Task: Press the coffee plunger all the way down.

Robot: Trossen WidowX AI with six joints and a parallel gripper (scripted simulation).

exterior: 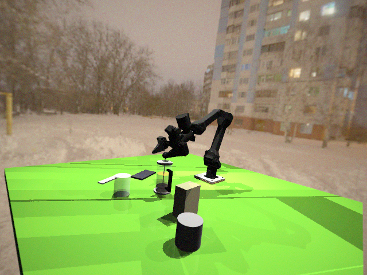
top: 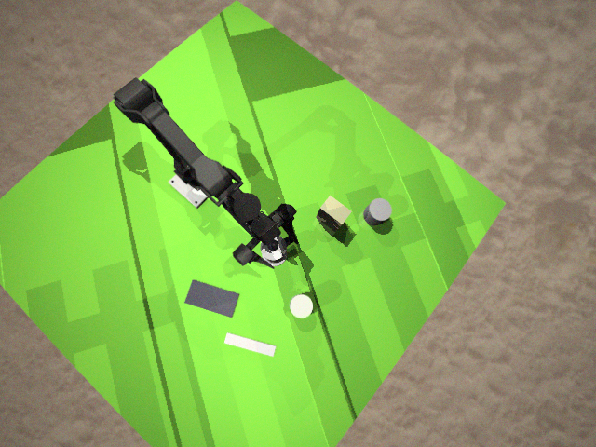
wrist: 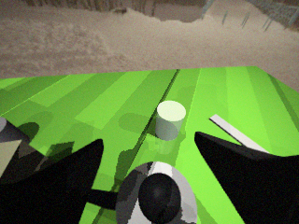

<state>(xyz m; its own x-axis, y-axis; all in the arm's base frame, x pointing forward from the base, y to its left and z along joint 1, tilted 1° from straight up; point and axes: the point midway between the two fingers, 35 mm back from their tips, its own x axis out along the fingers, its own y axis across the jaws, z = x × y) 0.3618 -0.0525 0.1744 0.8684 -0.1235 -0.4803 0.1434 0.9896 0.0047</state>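
Now: gripper tip 9 cm above the coffee press, 4 cm past it and 2 cm to the right of it. Round my gripper tip: cream box: 20 cm to the left, 12 cm below, 4 cm ahead; dark flat slab: 22 cm to the right, 17 cm below, 12 cm behind.
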